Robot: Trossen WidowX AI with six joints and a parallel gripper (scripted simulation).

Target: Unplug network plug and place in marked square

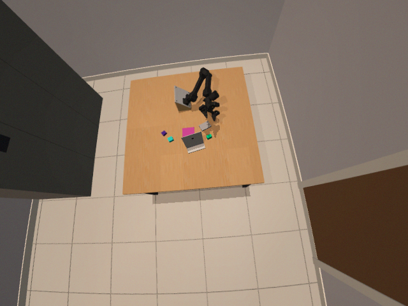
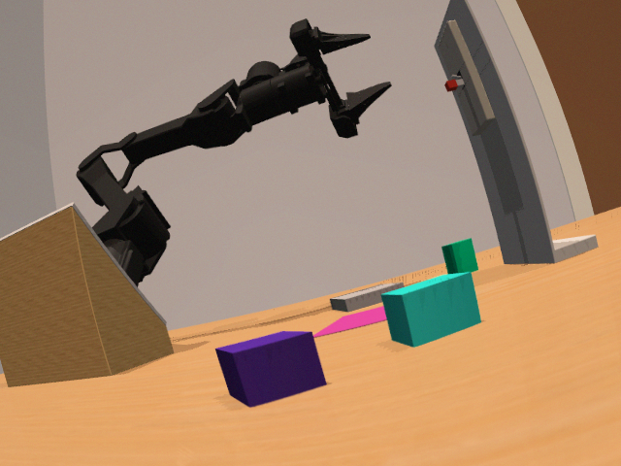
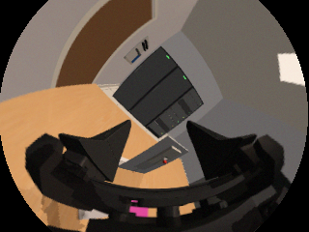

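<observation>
Right now the grey network plug is 170 mm to the right of my gripper tip, 110 mm below it and 80 mm ahead of it. The rest, counted from my gripper tip: green block: 290 mm below, 30 mm to the right, 20 mm ahead; flat grey plate: 300 mm below, 100 mm behind, 60 mm to the right; grey upright panel: 190 mm below, 170 mm to the right, 100 mm ahead.
</observation>
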